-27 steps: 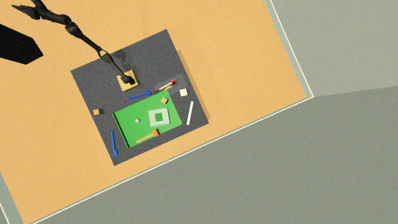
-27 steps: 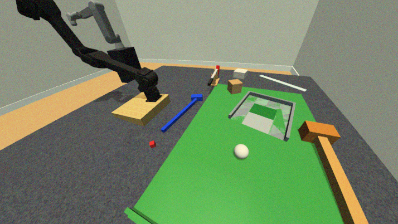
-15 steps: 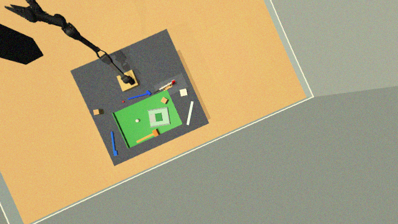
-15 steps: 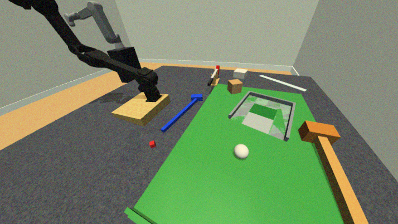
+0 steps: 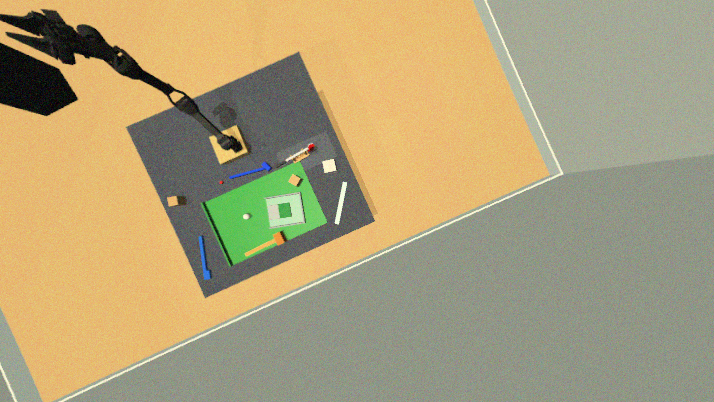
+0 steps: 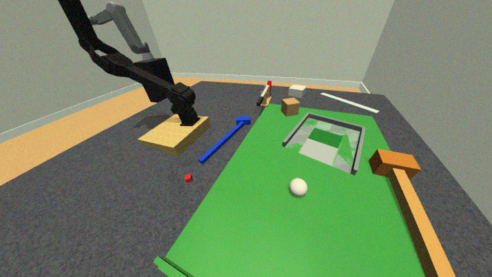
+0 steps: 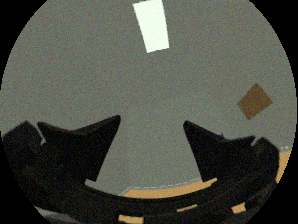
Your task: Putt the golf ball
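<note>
Right now my gripper tip is 52 cm short of the red putter, 45 cm to the right of it and 69 cm above it. Also, from my gripper tip: red cube (41 cm ahead, 9 cm to the right, 74 cm below); then white golf ball (70 cm ahead, 6 cm to the right, 72 cm below); then blue putter (44 cm ahead, 12 cm to the left, 73 cm below).
</note>
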